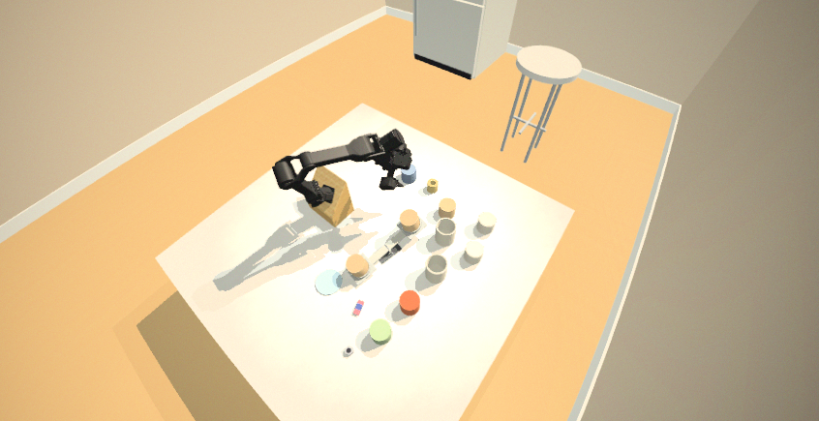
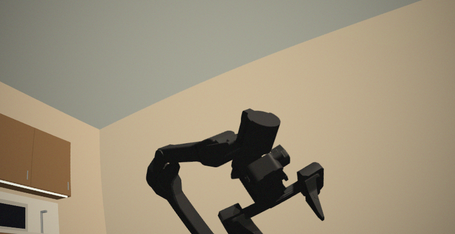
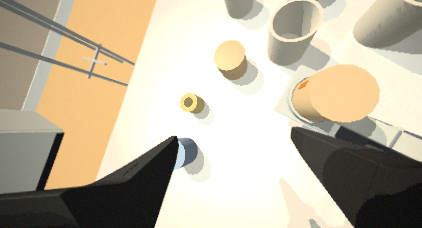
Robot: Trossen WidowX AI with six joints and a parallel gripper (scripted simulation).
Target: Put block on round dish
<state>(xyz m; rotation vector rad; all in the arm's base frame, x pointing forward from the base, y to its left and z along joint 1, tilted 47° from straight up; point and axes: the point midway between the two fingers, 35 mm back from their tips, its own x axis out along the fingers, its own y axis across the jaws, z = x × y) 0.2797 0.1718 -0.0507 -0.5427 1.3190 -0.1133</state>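
Now: the pale green block 340 mm to the right of my gripper tip, 190 mm below it and 10 mm behind it. The rest, counted from my gripper tip: green cylinder: 500 mm to the right, 200 mm below, 200 mm ahead; then pale blue round dish: 430 mm to the right, 230 mm below, 90 mm behind.
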